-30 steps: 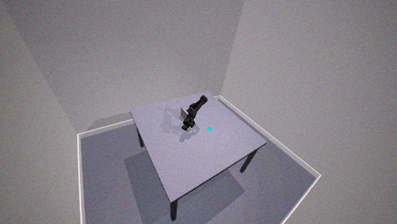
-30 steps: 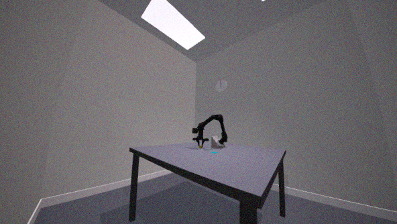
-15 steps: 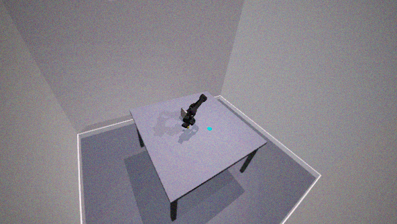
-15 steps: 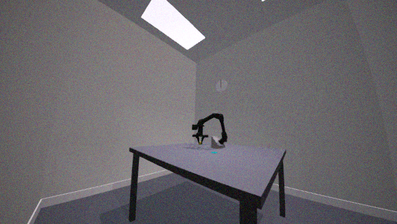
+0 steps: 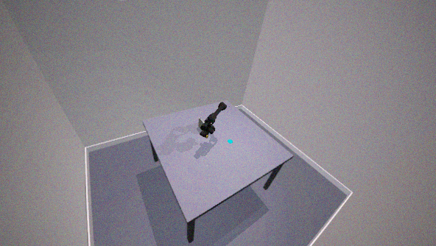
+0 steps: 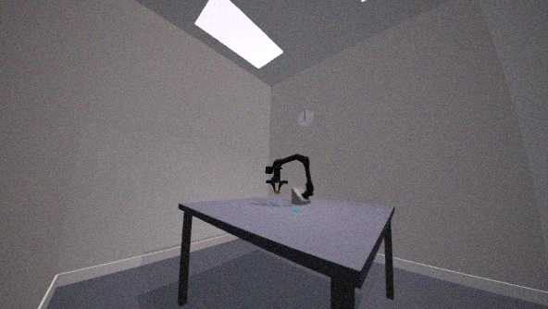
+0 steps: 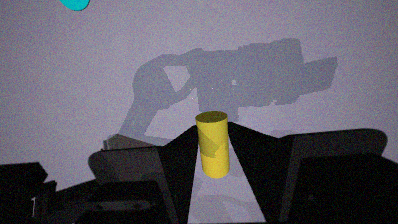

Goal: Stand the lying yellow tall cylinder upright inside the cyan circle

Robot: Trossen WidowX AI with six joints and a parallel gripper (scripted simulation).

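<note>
Now: the cyan circle 28 cm to the left of my gripper tip, 11 cm below it and 7 cm ahead of it. From my gripper tip the other things lie so: yellow tall cylinder 2 cm behind, 1 cm to the right.
</note>
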